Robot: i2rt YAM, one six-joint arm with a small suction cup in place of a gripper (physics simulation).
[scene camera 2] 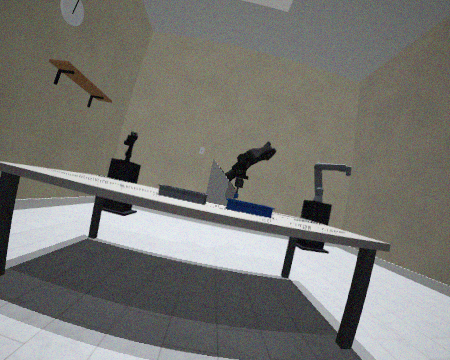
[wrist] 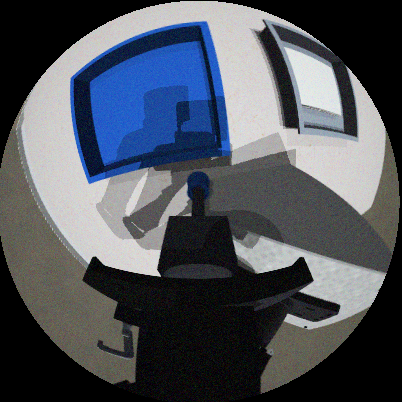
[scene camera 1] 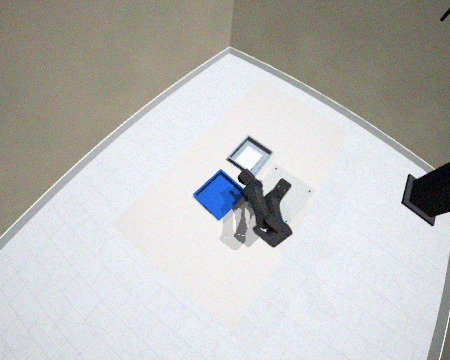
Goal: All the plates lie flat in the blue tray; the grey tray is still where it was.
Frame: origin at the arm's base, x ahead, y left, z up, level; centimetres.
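Seen in the pictures: hand at its tool point: (scene camera 2: 235, 197) (wrist: 197, 181); arm's base at its link origin: (scene camera 2: 225, 178) (wrist: 274, 293) (scene camera 1: 276, 195).
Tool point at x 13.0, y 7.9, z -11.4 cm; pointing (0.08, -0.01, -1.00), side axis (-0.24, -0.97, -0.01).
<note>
Pixels of each thing's middle, then the offset from my tool point to it.
- blue tray at the middle of its body: (wrist: 134, 96) (scene camera 2: 248, 207) (scene camera 1: 220, 194) dx +14.8, dy +6.2, dz -3.5 cm
- grey tray at the middle of its body: (wrist: 323, 84) (scene camera 2: 184, 194) (scene camera 1: 250, 156) dx +15.6, dy -29.2, dz -3.5 cm
- white square plate at the middle of its body: (wrist: 316, 80) (scene camera 1: 248, 158) dx +15.7, dy -26.8, dz -3.6 cm
The blue tray (scene camera 1: 212, 192) (scene camera 2: 250, 208) (wrist: 125, 95) stands on the table with no plate showing in it; shadows fall across its floor. The grey tray (scene camera 1: 259, 145) (scene camera 2: 182, 194) (wrist: 283, 82) stands apart beside it. A white square plate (scene camera 1: 247, 157) (wrist: 312, 77) lies in the grey tray; whether more lie under it I cannot tell. My suction cup (scene camera 2: 236, 195) (wrist: 198, 184) is open, with nothing on it. It points down just outside the blue tray's near edge in the wrist view, above the tabletop. My arm hides it in scene camera 1.
A pale mounting plate (scene camera 1: 297, 192) (wrist: 320, 270) lies by the arm's base. A grey upright panel (scene camera 2: 217, 186) rises behind the trays. Two black pedestals (scene camera 2: 123, 171) (scene camera 2: 316, 213) with other arms stand beyond the table (scene camera 2: 150, 202). A wooden shelf (scene camera 2: 82, 81) hangs on the wall.
</note>
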